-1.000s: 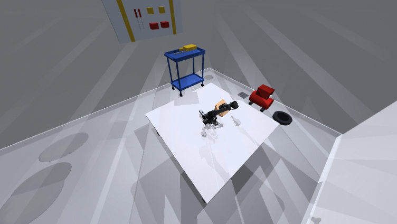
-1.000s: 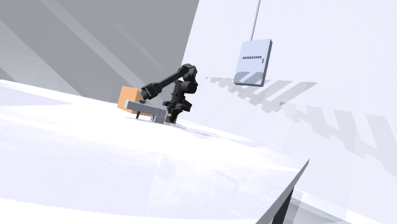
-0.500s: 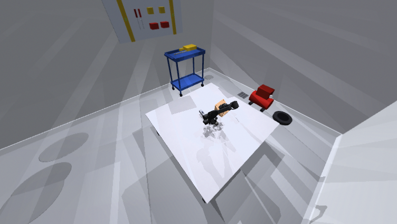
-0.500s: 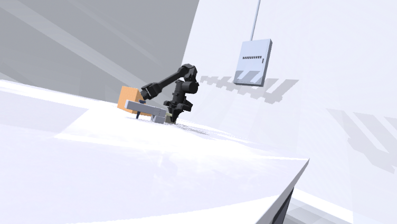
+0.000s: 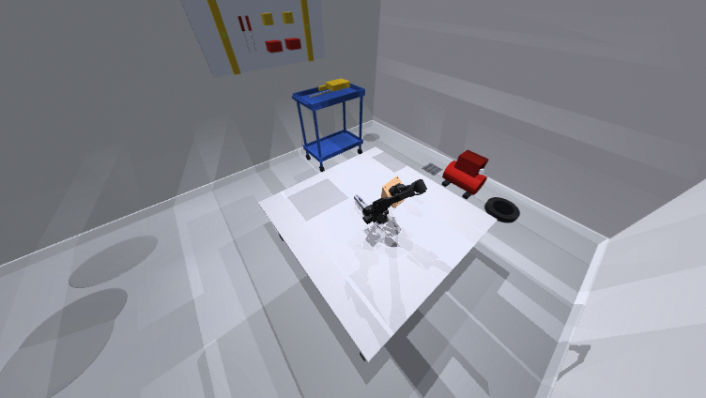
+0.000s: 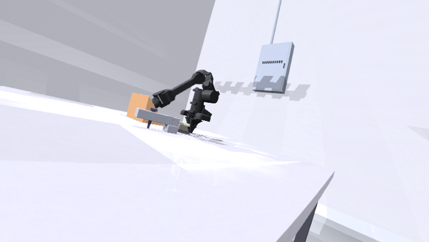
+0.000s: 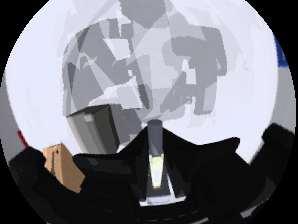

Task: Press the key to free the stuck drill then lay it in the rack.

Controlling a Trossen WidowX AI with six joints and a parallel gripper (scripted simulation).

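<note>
The drill lies 40 mm to the right of my gripper tip, 30 mm above it and 10 mm behind it. From my gripper tip the other things lie so: dark block (70 mm behind, 20 mm to the left, 10 mm above).
</note>
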